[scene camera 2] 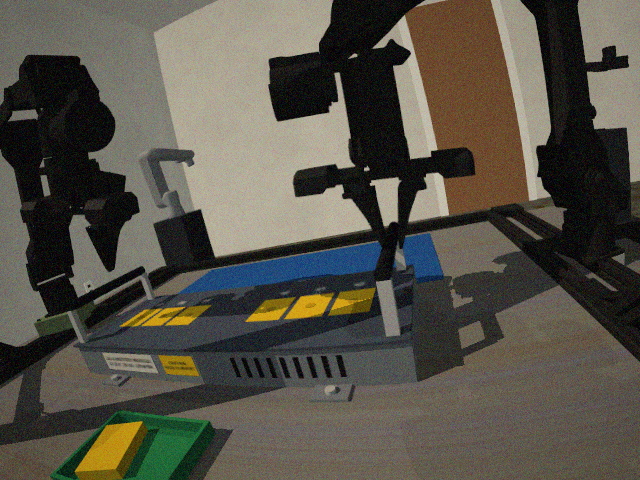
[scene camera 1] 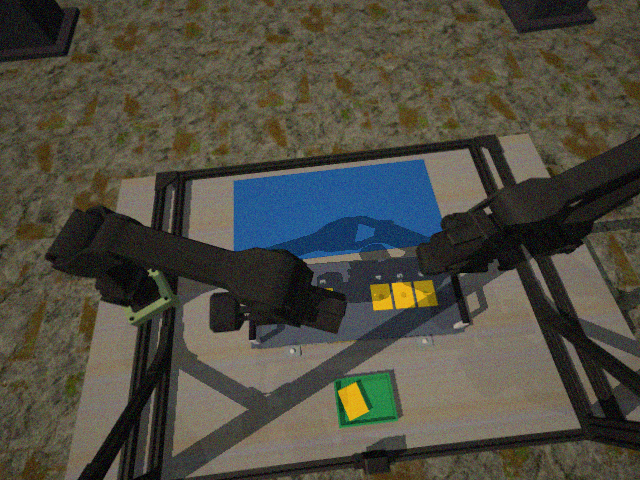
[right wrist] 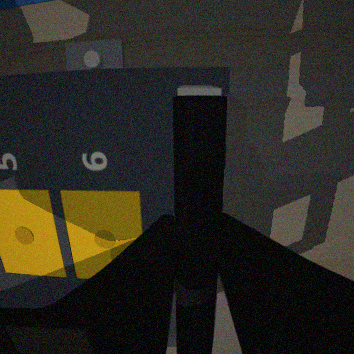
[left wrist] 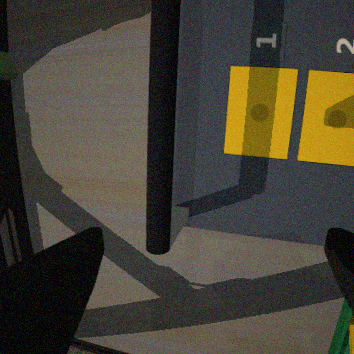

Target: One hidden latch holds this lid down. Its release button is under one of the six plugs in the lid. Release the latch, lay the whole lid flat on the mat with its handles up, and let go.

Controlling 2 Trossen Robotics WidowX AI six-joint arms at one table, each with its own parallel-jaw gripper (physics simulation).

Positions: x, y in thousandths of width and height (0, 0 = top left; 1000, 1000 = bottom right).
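Observation:
My left gripper (scene camera 2: 141, 559) is open and holds nothing; I can see it in scene camera 1 (scene camera 1: 416, 659) and in the left wrist view (left wrist: 609, 677) too. My right gripper (scene camera 2: 615, 518) is also visible in scene camera 1 (scene camera 1: 702, 566), and the right wrist view shows me the gripper as well (right wrist: 547, 637). There is a green tray (scene camera 2: 266, 918), which scene camera 1 shows too (scene camera 1: 588, 814). I also see a blue mat (scene camera 1: 509, 445).

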